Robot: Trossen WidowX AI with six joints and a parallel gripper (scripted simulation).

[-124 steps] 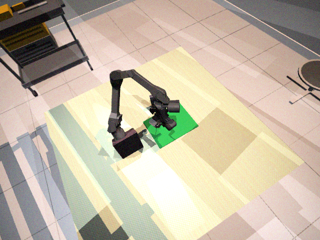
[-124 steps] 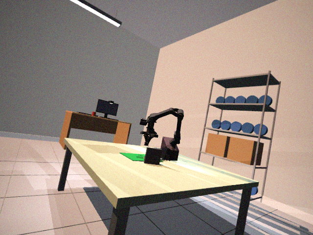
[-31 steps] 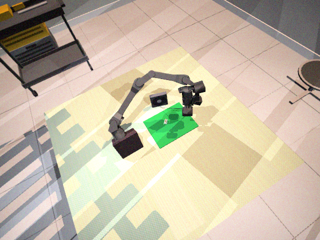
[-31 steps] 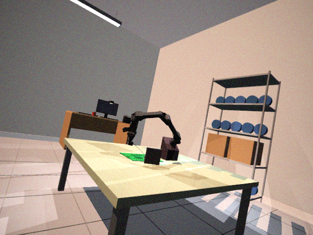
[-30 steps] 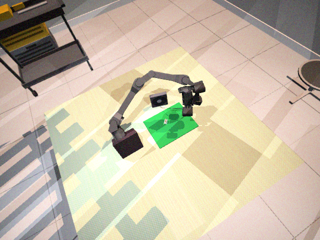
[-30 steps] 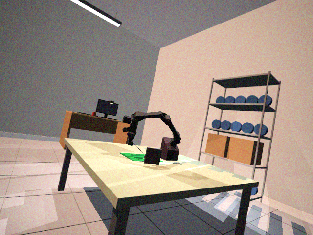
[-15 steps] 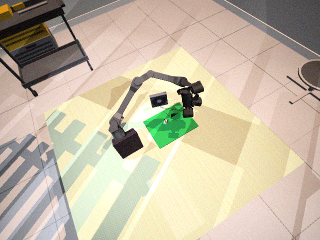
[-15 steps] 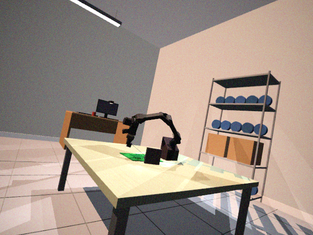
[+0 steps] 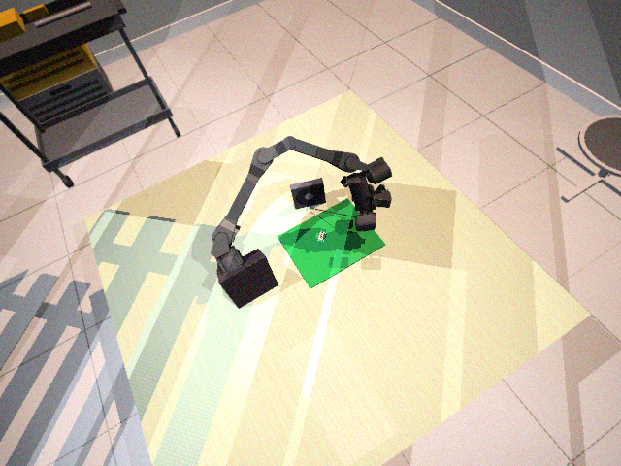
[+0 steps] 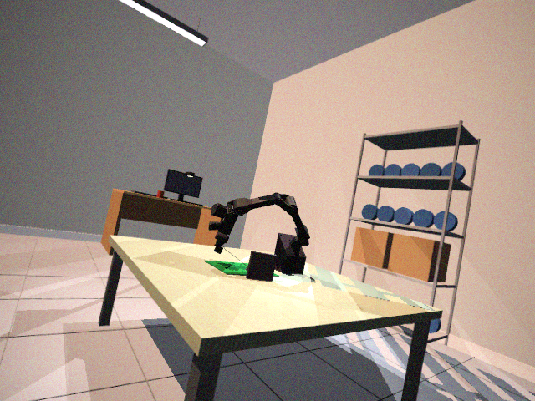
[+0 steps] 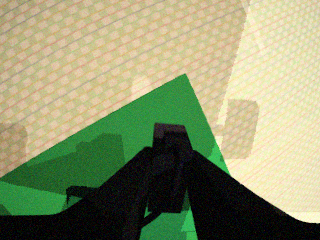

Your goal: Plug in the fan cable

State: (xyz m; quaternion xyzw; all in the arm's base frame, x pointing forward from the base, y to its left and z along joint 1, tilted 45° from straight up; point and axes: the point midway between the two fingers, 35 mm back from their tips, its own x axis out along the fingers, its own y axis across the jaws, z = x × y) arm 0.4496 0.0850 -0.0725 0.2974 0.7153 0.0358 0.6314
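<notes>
Now: gripper tip 13 cm past the green board, 5 cm to the right of it and 9 cm above it. The rest, counted from my gripper tip: fan header: 16 cm behind, 7 cm to the left, 8 cm below; dark fan plug: 1 cm behind; dark fan block: 14 cm behind, 22 cm to the left, 2 cm below.
</notes>
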